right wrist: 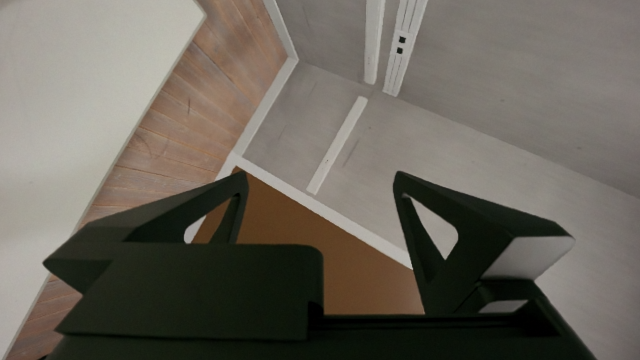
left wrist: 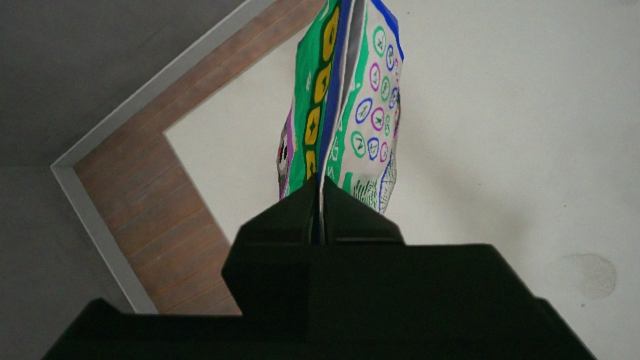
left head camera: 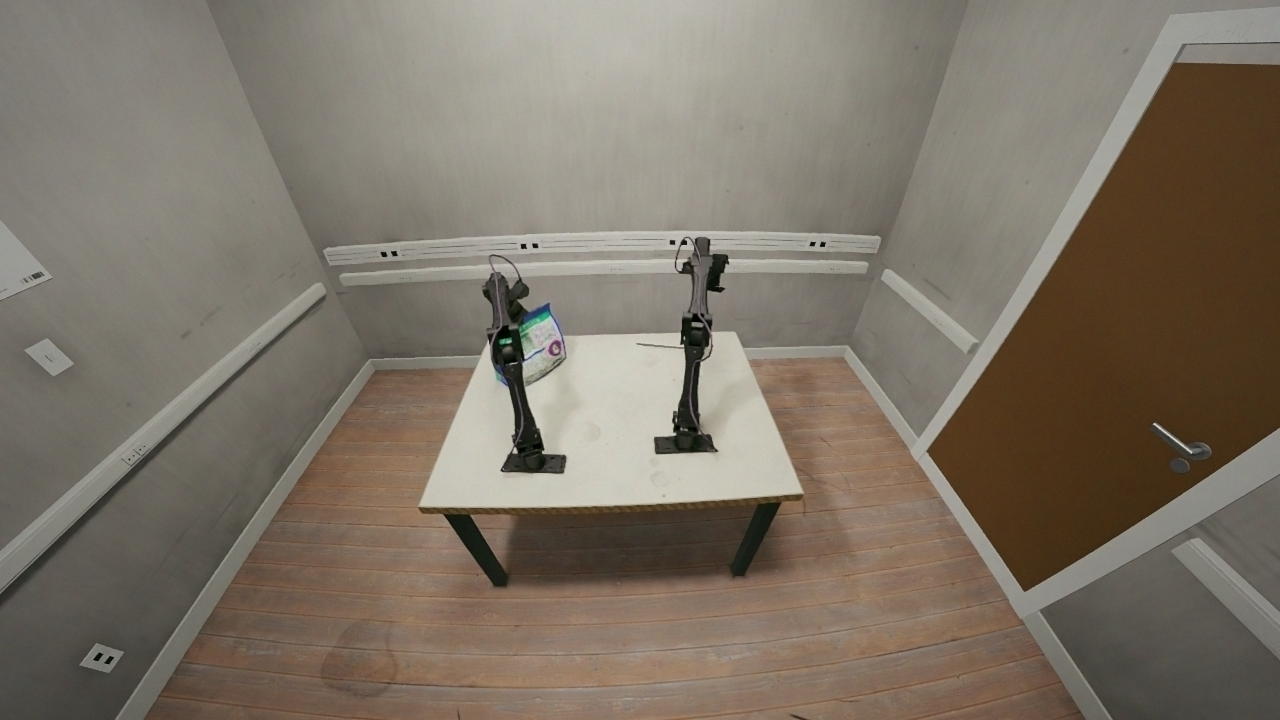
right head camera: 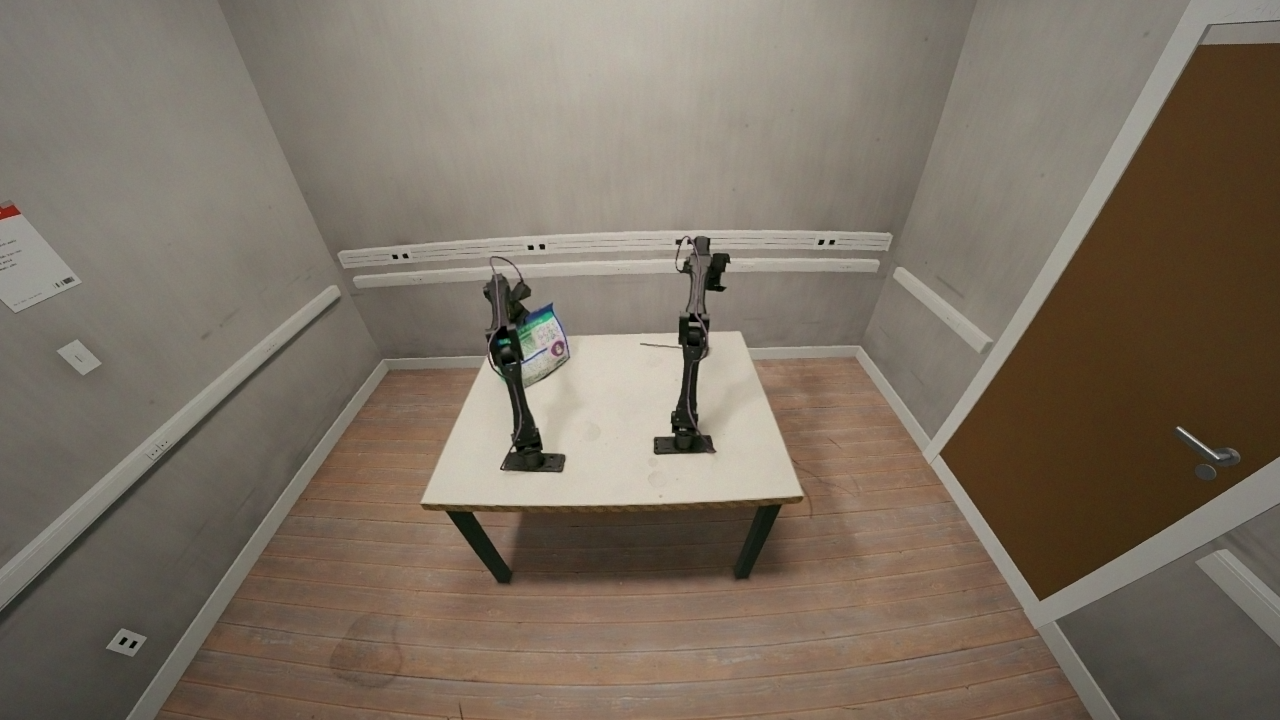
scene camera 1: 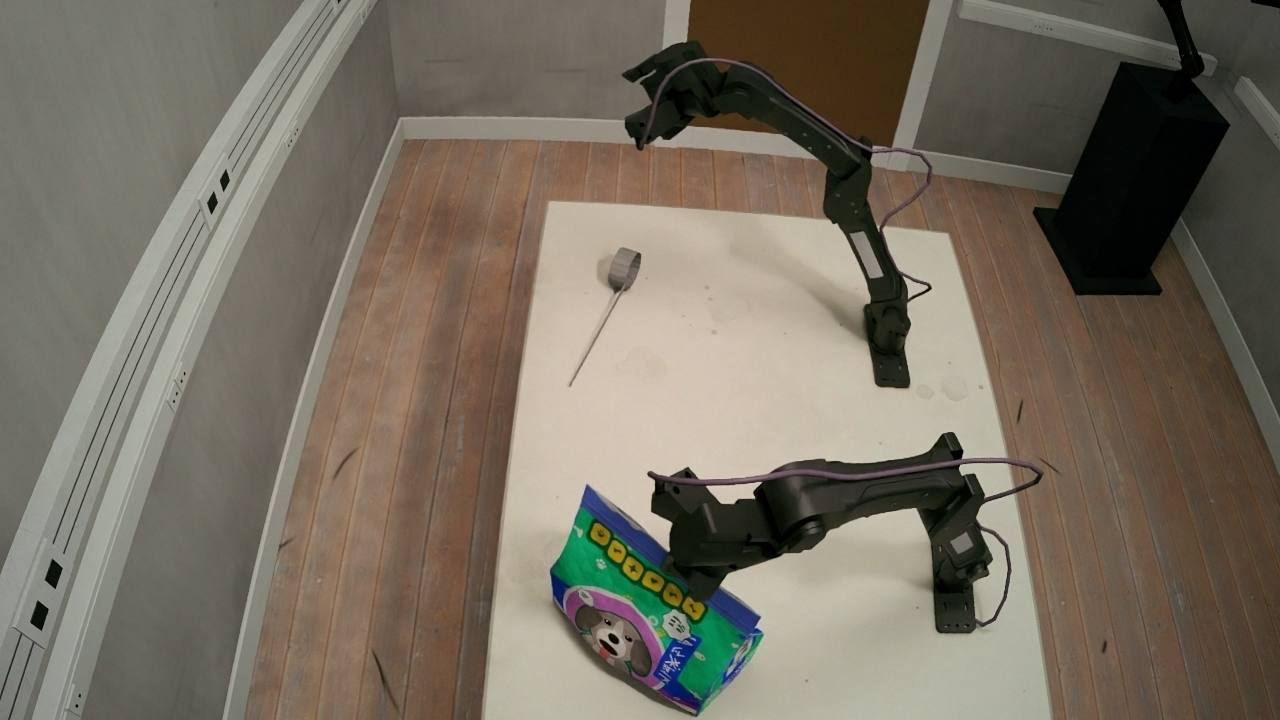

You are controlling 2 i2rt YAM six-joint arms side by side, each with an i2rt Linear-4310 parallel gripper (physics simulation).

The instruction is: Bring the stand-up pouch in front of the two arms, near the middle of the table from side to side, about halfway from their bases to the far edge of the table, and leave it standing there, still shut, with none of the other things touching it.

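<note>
The stand-up pouch (left head camera: 542,343) (right head camera: 546,343) (scene camera 1: 631,608) (left wrist: 372,100), green, blue and white with a dog's face, is at the far left of the table in the head views. Its top edge is shut. My left gripper (scene camera 1: 699,582) (left wrist: 319,180) is shut on the pouch's top edge. In the left wrist view the thin edge runs between the fingertips. Part of the pouch is hidden behind the left arm in the head views. I cannot tell if its base touches the table. My right gripper (scene camera 1: 633,102) (right wrist: 320,179) is open and empty, raised high, away from the pouch.
A grey ring-shaped head with a long thin handle (scene camera 1: 594,338) lies near the table's far edge; the thin handle also shows in the left head view (left head camera: 657,345) and the right head view (right head camera: 659,345). The white table (left head camera: 608,483) (right head camera: 608,483) (scene camera 1: 805,680) carries both arm bases.
</note>
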